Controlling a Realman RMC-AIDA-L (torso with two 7-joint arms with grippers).
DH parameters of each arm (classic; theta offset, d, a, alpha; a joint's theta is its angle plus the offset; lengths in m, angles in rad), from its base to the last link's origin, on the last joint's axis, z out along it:
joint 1: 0 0.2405 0 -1.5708
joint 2: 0 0 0 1.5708
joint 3: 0 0.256 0 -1.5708
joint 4: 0 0 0 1.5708
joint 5: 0 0.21 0 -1.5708
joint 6: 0 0 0 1.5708
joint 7: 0 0.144 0 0
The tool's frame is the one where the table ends.
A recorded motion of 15 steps. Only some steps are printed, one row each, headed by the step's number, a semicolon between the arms.
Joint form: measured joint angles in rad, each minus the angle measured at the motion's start. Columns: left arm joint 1, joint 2, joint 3, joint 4, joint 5, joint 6, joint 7; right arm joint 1, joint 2, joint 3, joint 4, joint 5, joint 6, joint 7.
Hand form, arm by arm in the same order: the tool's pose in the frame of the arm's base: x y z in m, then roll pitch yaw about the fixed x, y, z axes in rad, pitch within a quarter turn. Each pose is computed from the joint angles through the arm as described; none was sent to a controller.
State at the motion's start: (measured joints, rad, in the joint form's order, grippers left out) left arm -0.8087 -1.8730 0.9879 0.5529 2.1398 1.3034 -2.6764; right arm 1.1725 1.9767 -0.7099 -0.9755 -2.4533 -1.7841 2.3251
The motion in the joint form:
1: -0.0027 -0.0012 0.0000 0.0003 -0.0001 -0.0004 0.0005; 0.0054 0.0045 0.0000 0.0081 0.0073 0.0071 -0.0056
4: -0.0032 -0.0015 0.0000 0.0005 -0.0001 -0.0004 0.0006; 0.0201 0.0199 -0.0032 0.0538 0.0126 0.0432 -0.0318
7: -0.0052 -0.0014 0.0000 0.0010 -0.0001 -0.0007 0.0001; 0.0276 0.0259 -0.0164 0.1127 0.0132 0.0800 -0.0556
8: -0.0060 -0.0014 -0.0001 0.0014 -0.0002 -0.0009 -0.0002; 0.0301 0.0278 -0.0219 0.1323 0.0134 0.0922 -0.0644
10: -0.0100 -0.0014 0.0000 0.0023 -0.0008 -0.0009 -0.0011; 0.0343 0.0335 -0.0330 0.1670 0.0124 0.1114 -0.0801
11: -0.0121 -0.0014 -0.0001 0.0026 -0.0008 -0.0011 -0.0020; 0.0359 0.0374 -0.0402 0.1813 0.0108 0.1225 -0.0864
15: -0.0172 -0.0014 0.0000 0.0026 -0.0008 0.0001 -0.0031; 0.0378 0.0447 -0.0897 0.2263 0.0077 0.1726 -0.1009
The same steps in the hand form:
1: -0.2331 0.4200 0.0310 -3.0823 -0.2944 1.4114; 0.0424 0.4298 0.0686 -3.0364 0.1035 -0.5258
4: -0.2328 0.4201 0.0309 -3.0824 -0.2943 1.4107; 0.0389 0.4311 0.0549 -3.0578 0.1074 -0.5122
7: -0.2319 0.4206 0.0311 -3.0822 -0.2949 1.4087; 0.0414 0.4324 0.0415 -3.0739 0.0951 -0.5134
8: -0.2315 0.4209 0.0311 -3.0822 -0.2954 1.4079; 0.0423 0.4326 0.0370 -3.0787 0.0898 -0.5125
10: -0.2296 0.4220 0.0313 -3.0828 -0.2962 1.4042; 0.0443 0.4320 0.0277 -3.0901 0.0759 -0.5108
11: -0.2287 0.4225 0.0313 -3.0829 -0.2966 1.4028; 0.0451 0.4317 0.0231 -3.0927 0.0686 -0.5094
15: -0.2264 0.4235 0.0313 -3.0837 -0.2956 1.3989; 0.0495 0.4318 0.0081 -3.0812 0.0328 -0.5002

